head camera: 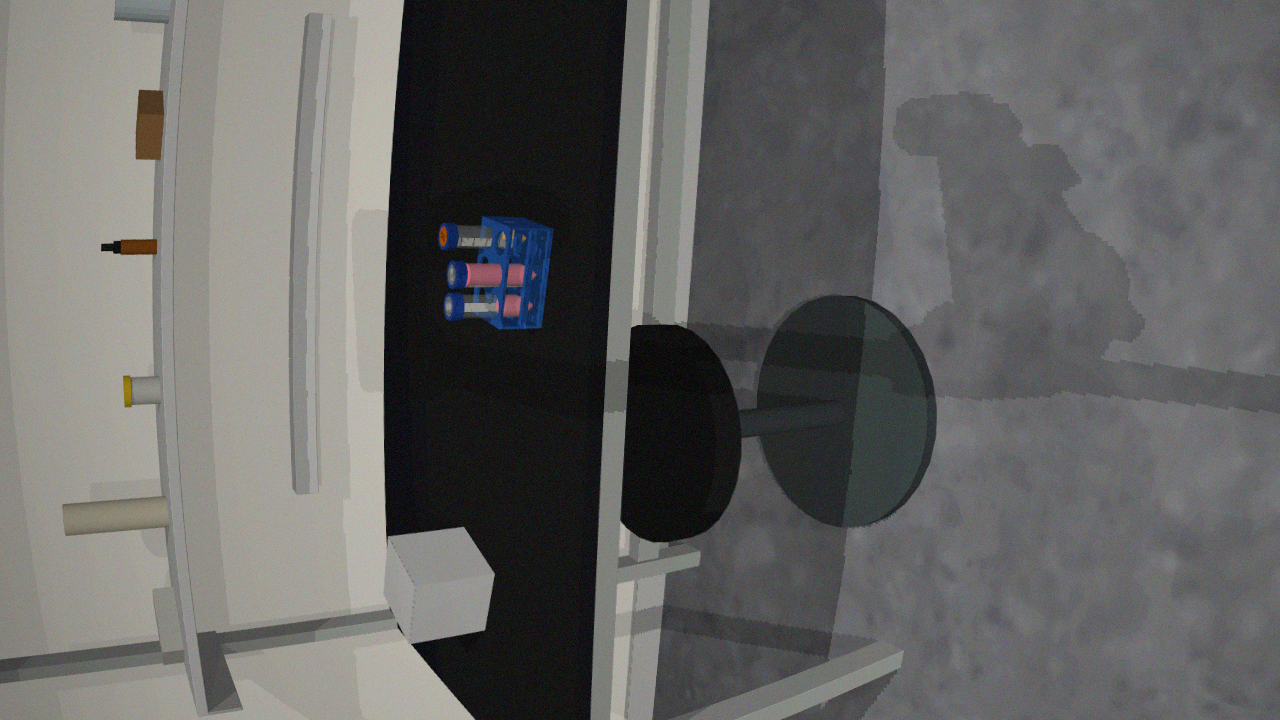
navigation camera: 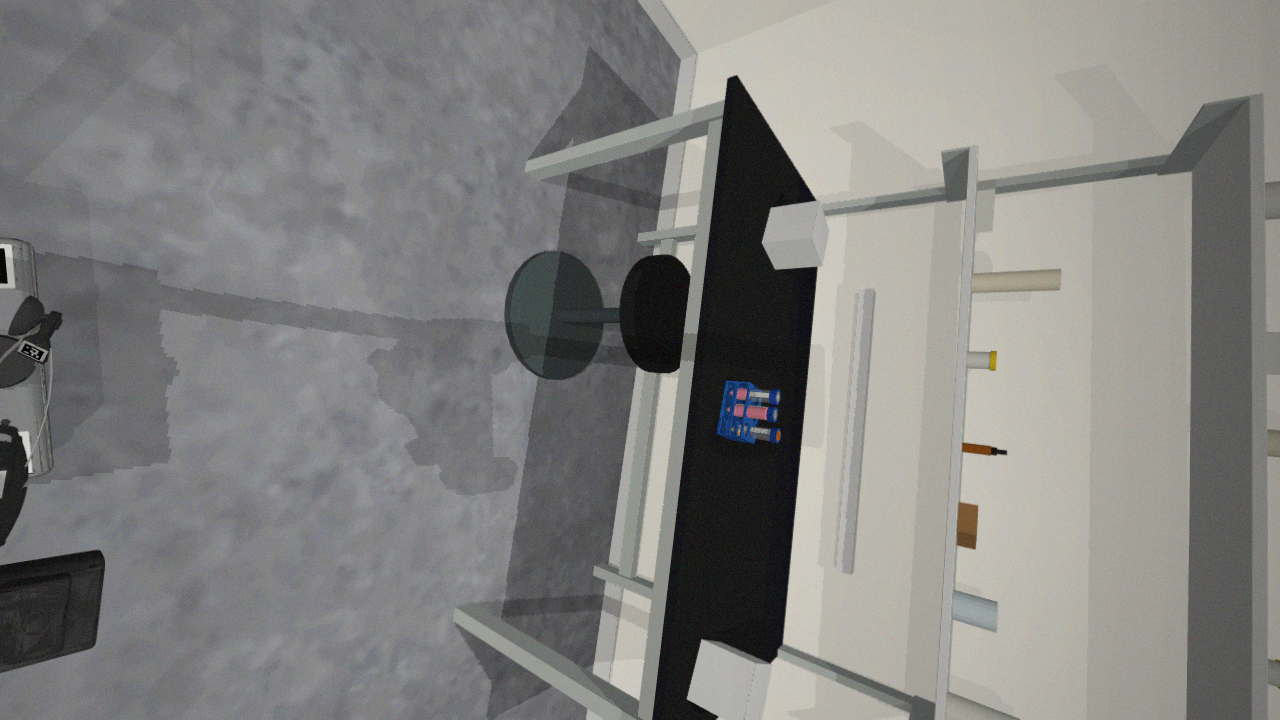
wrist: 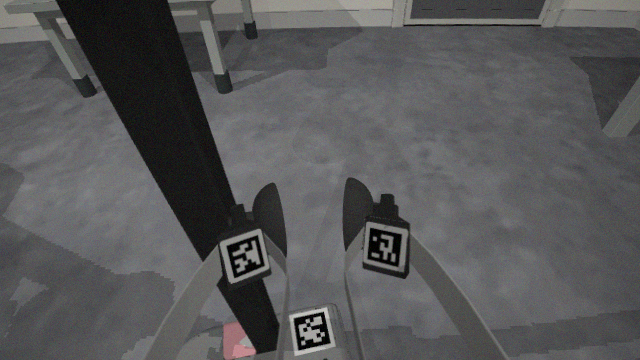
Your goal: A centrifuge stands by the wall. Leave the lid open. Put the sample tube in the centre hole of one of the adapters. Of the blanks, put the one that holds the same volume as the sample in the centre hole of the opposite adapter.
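Frame: origin at the robot's base, x back, y left, z down, level; centimetres.
Seen in the pictures: gripper, fingertip midpoint: (wrist: 313,205).
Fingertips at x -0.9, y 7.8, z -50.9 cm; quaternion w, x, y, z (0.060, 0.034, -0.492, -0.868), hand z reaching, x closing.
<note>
Pixels of each thing's top centre, then the offset from my fingertips to it. "spot": a spot on its surface instead. Level surfaces: height alone.
- black bench at its surface level: dz -25.3 cm
- middle tube at its top centre: (head camera: 451,274) (navigation camera: 775,414) dz -37.4, dx -101.0, dy -22.3 cm
- third tube at its top centre: (head camera: 448,306) (navigation camera: 777,397) dz -37.4, dx -102.5, dy -18.6 cm
- round black stool at its top centre: (head camera: 645,434) (navigation camera: 669,314) dz +2.6, dx -119.8, dy +0.7 cm
- light table's leg at a spot on its surface: (wrist: 212,45) spot: dz +31.3, dx +18.6, dy +109.3 cm
A blue rack (head camera: 542,234) (navigation camera: 726,386) stands on the black bench (head camera: 501,429) (navigation camera: 742,295) and holds three blue-capped tubes upright. One tube (head camera: 447,236) (navigation camera: 768,435) has an orange cap top and a little orange-yellow low down. The middle tube (head camera: 483,274) (navigation camera: 759,412) is filled high with pink. The third tube (head camera: 510,306) (navigation camera: 760,394) is pink in its lower part, with a grey cap top. Exact volumes cannot be read. My gripper (wrist: 313,205) is open, with floor showing between the fingertips, away from the rack. The centrifuge's lid and adapters do not show.
A round black stool (head camera: 684,434) (navigation camera: 657,313) stands at the bench's front edge. White boxes (head camera: 443,582) (navigation camera: 794,234) (navigation camera: 729,680) sit towards the bench ends. A wall shelf (navigation camera: 960,394) holds bottles. In the wrist view, a light table's leg (wrist: 212,45) shows at upper left.
</note>
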